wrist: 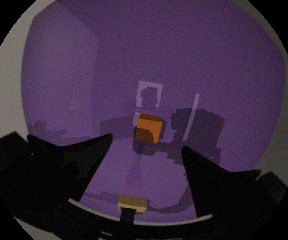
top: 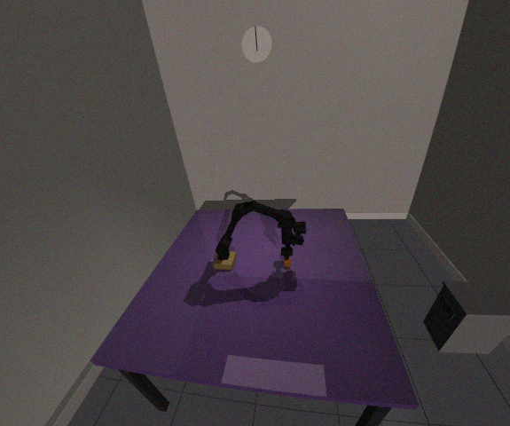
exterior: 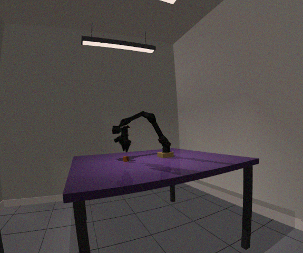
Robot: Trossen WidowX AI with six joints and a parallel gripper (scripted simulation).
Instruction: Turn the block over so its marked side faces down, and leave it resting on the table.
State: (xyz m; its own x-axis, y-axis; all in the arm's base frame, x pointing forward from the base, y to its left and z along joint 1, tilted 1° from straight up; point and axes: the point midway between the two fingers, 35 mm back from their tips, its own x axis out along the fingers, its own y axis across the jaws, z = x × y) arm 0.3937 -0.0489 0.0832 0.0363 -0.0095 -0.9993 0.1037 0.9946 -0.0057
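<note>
My gripper tip is 6 cm above the block and 1 cm past it.
</note>
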